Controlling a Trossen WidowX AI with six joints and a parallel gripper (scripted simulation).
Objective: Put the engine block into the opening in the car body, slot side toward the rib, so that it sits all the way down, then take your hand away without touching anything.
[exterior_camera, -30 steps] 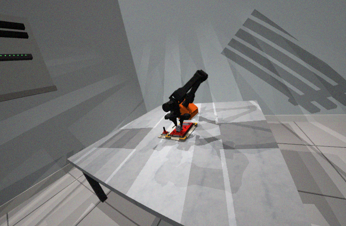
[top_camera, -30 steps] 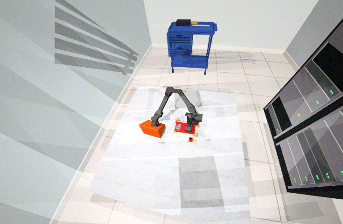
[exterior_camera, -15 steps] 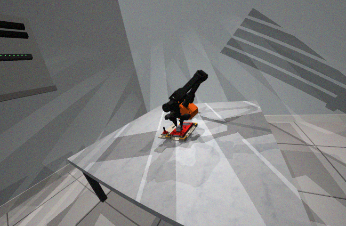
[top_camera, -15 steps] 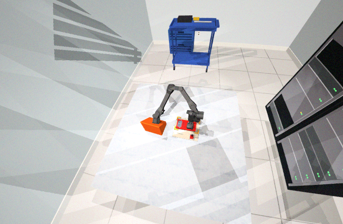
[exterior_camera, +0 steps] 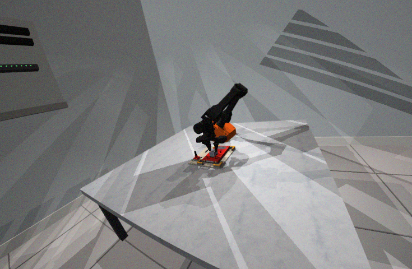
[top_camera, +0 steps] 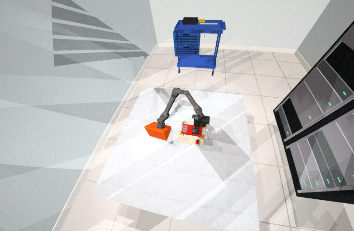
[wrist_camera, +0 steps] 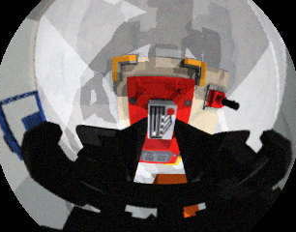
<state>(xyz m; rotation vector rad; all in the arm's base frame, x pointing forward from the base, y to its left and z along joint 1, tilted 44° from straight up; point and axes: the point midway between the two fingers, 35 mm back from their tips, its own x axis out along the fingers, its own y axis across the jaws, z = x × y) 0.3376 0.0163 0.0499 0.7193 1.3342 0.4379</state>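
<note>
My gripper tip is 10 mm above the grey engine block.
</note>
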